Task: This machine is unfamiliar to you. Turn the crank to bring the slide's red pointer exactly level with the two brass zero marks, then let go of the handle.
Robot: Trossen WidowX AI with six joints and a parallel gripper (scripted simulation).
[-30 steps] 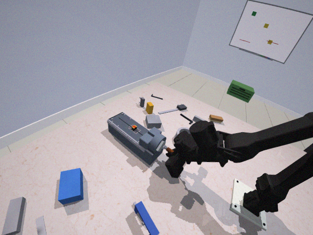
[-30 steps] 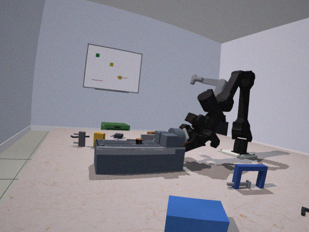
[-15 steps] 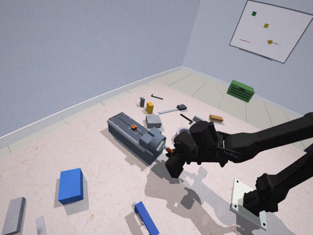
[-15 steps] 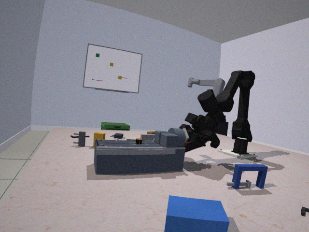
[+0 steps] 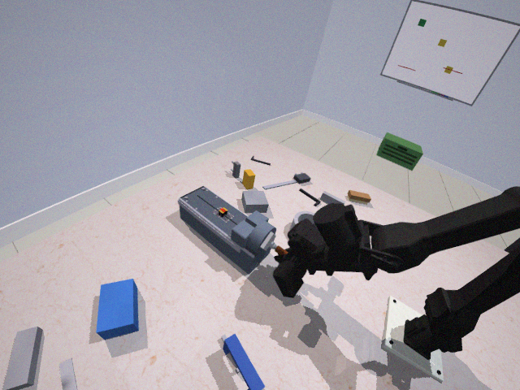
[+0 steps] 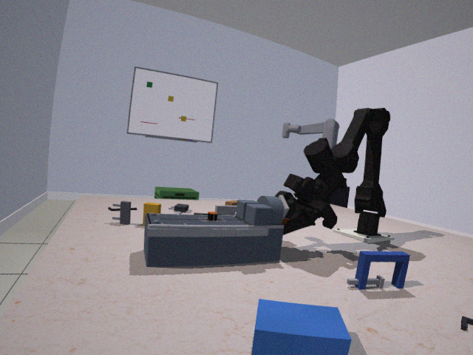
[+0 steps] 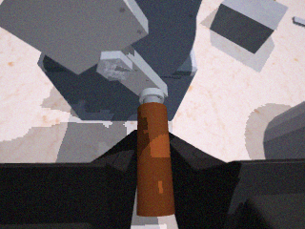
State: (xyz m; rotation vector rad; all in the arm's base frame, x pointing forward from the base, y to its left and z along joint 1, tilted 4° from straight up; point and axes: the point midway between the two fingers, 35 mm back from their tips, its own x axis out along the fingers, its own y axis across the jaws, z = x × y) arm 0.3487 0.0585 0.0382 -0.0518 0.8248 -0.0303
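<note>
The red pointer lies 17 cm ahead of my gripper tip, 4 cm above it and 2 cm to the left of it. From my gripper tip the other things lie so: brown crank handle: 3 cm above, 2 cm behind; blue bracket: 22 cm to the left, 7 cm behind, 1 cm below; grey block: 18 cm ahead, 14 cm to the right, 2 cm below.
</note>
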